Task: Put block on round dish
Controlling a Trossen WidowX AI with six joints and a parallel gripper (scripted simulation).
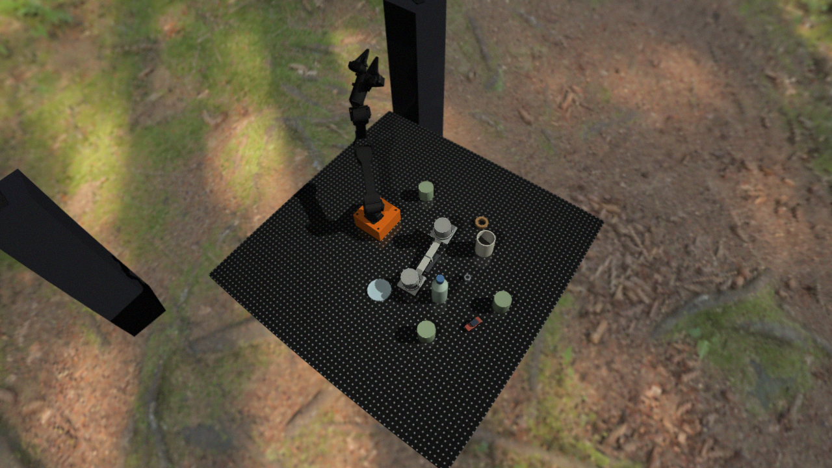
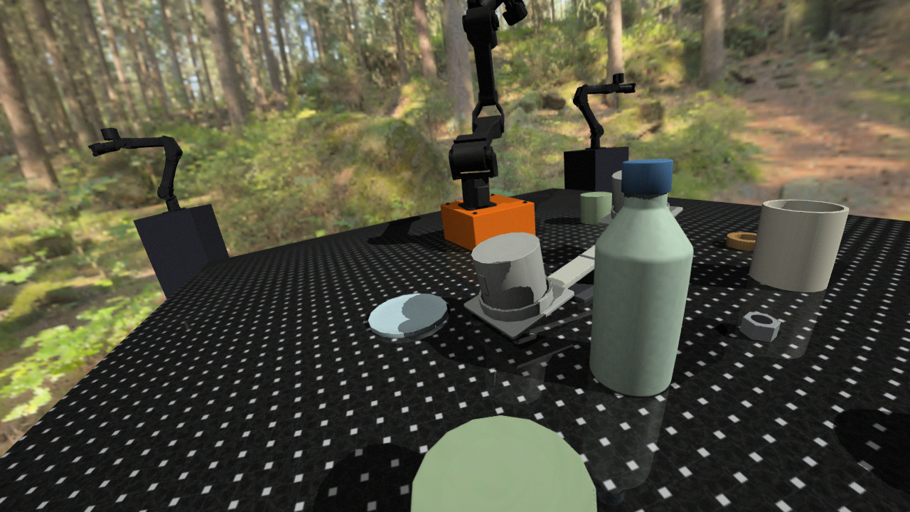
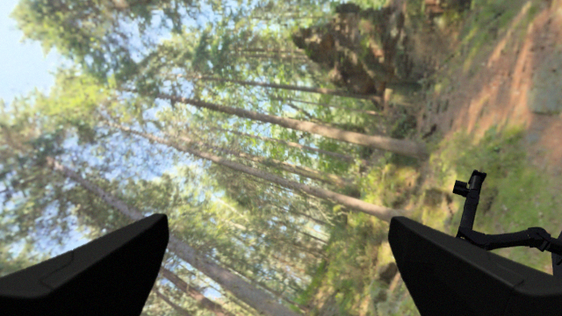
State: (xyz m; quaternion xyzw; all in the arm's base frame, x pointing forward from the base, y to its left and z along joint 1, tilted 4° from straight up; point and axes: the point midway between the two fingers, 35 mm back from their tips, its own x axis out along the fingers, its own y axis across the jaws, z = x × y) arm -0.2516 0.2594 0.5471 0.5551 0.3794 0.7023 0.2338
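Now: gripper tip 55 cm short of the pale green block, 39 cm to the left of it and 62 cm above it. Also, from my gripper tip: wooden ring 57 cm ahead, 5 cm to the left, 65 cm below; then beige cup 67 cm ahead, 5 cm to the right, 62 cm below; then round pale blue dish 47 cm ahead, 50 cm to the right, 66 cm below.
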